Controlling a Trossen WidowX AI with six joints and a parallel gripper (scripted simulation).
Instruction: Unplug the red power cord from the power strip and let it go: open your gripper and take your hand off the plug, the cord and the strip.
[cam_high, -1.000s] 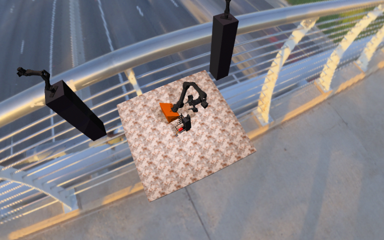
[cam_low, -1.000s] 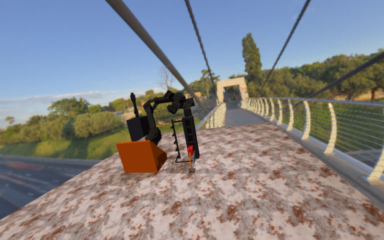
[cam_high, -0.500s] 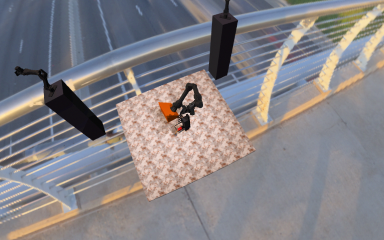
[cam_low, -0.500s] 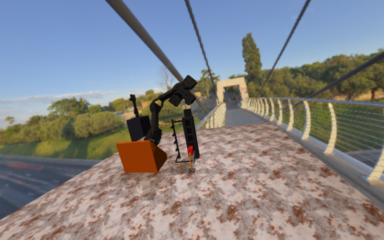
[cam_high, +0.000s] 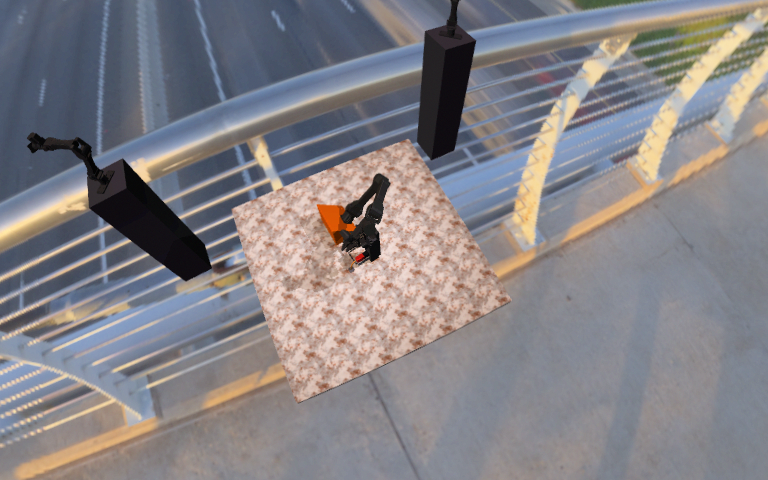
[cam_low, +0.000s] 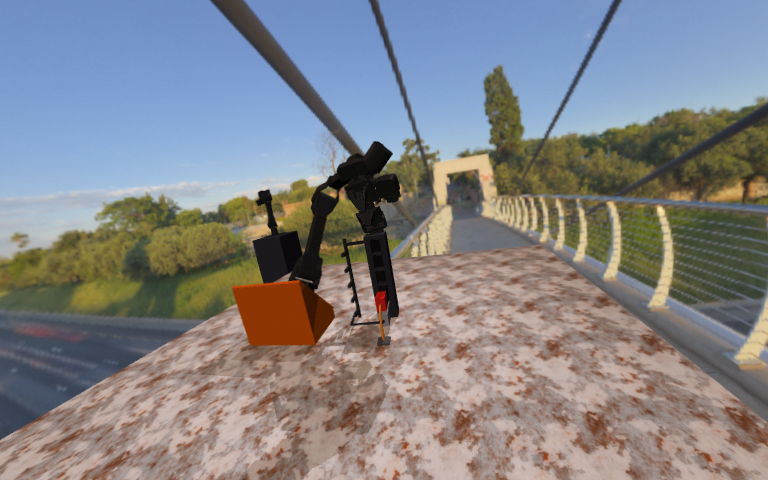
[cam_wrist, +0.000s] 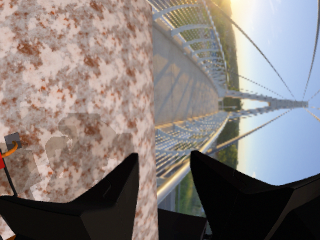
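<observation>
Right now the red plug is 21 cm below my gripper tip, 10 cm to the left of it and 3 cm behind it.
</observation>
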